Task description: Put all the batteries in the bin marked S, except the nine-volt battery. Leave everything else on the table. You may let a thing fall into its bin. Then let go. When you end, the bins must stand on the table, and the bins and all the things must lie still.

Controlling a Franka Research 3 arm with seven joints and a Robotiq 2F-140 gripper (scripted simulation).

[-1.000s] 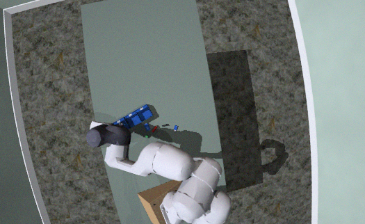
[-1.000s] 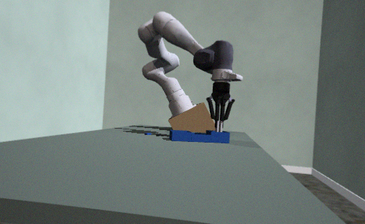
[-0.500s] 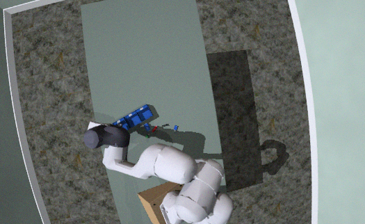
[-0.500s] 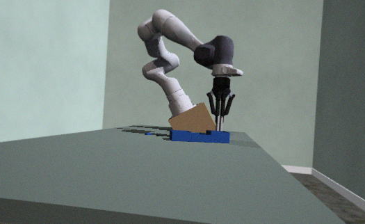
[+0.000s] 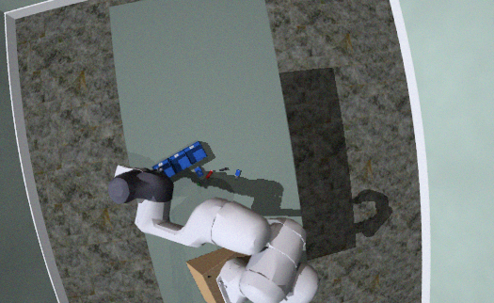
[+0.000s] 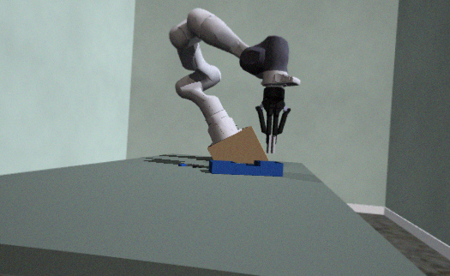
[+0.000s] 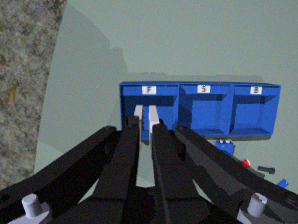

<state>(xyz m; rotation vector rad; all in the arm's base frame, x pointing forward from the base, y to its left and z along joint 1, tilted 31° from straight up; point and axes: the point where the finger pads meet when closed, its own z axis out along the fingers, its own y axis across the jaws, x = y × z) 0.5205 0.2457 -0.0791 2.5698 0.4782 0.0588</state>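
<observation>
The red cylindrical battery is 6 cm behind my hand, 21 cm to the right of it and 10 cm below it. From my hand the other things lie so: blue nine-volt battery: 3 cm behind, 16 cm to the right, 10 cm below; blue bin: 3 cm ahead, 8 cm to the right, 9 cm below; green item: 10 cm behind, 15 cm to the right, 10 cm below.
</observation>
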